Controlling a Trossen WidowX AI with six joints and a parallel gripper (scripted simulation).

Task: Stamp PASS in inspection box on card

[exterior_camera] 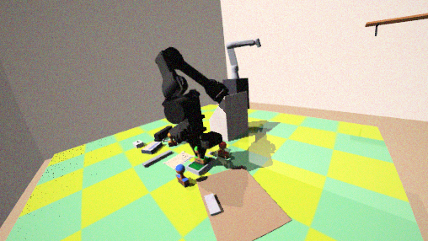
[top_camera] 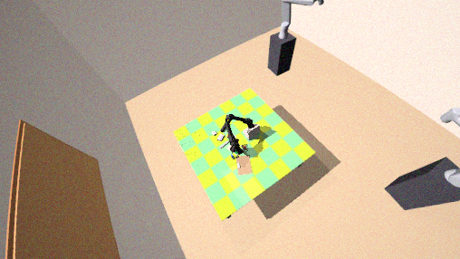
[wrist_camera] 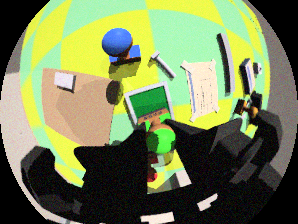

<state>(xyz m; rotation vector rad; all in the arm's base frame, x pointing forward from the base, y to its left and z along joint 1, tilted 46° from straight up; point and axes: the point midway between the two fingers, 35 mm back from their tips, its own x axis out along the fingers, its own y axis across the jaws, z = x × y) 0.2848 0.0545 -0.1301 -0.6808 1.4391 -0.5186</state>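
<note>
Now: gripper tip 3 cm above the green ink pad. Also, from my gripper tip: red-knobbed stamp (9 cm behind, 2 cm below, 1 cm to the left); white card (10 cm to the right, 4 cm below, 4 cm ahead); blue-knobbed stamp (9 cm ahead, 3 cm to the left, 2 cm below).
</note>
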